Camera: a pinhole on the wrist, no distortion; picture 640 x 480 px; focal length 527.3 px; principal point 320.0 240.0 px. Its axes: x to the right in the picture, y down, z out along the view. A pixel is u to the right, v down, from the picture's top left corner.
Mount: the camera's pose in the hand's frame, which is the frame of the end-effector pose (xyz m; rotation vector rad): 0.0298 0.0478 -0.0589 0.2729 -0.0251 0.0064
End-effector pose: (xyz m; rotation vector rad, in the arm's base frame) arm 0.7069 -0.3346 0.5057 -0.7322 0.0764 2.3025
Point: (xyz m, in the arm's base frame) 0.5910 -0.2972 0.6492
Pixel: 303.0 338.1
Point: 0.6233 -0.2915 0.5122
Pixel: 523.3 262.2
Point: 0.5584 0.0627 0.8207
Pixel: 461.0 95.0
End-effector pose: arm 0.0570 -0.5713 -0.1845 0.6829 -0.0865 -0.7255
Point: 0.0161 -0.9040 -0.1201
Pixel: 546.4 48.8
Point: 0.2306 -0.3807 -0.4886
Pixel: behind the camera
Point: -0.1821 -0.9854 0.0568
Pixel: 346.2 142.7
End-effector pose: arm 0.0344 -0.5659 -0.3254 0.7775 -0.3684 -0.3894
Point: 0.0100 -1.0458 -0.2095
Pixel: 539.8 74.1
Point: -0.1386 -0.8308 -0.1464
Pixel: 302.5 231.7
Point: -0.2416 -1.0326 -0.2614
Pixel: 294.9 51.9
